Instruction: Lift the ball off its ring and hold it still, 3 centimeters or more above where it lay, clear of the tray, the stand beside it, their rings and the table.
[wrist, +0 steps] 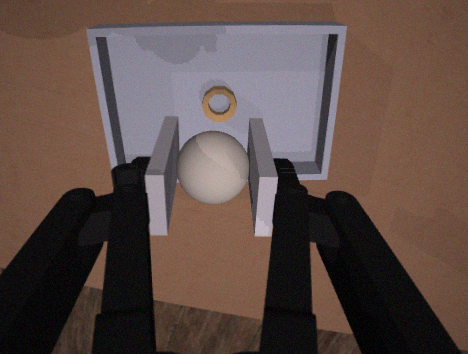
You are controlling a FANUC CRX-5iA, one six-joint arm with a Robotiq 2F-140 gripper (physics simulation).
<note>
The picture shows: the gripper, a cream-coloured ball and a grey tray.
</note>
